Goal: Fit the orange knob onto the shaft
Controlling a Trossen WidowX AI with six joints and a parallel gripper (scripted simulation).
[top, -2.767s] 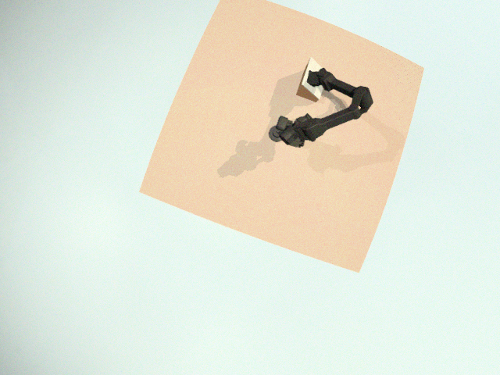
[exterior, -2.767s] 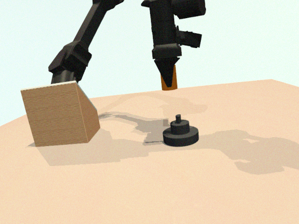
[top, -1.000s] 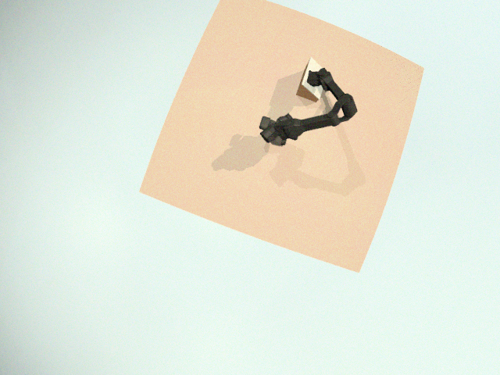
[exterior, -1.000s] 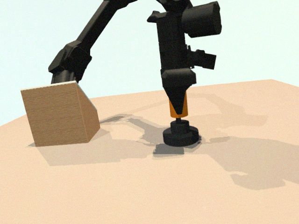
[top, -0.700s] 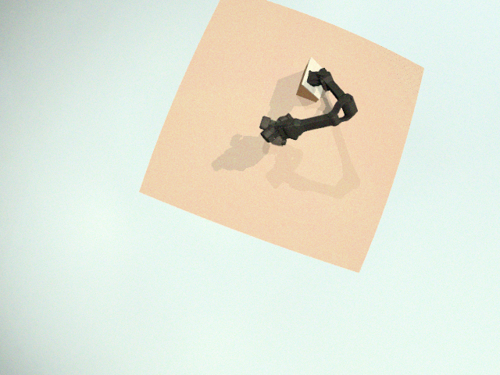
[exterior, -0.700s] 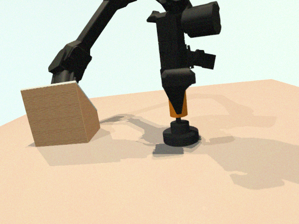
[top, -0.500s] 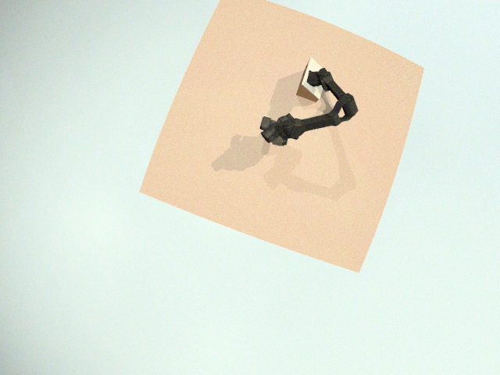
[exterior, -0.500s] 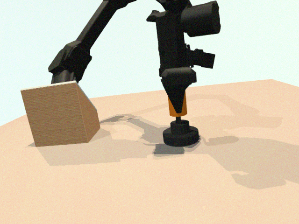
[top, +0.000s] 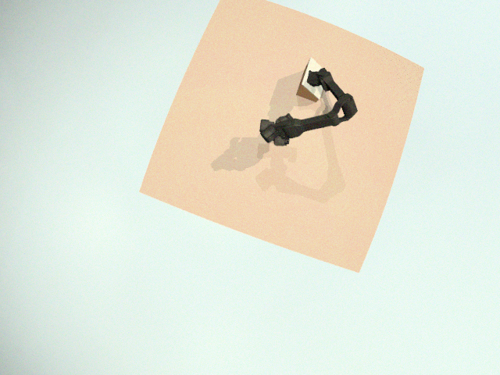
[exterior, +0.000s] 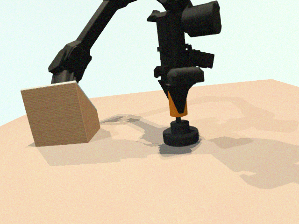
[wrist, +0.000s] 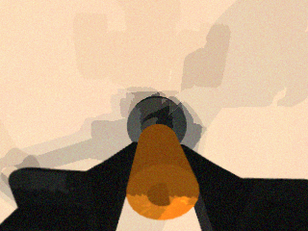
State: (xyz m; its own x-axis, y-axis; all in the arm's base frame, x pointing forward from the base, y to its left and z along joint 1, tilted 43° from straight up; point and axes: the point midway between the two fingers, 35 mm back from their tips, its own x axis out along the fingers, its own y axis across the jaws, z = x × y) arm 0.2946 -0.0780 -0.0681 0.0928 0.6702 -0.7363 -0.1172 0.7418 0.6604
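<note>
My gripper tip is now 20 mm below the orange knob. Round my gripper tip: round pedestal: 40 mm below.
</note>
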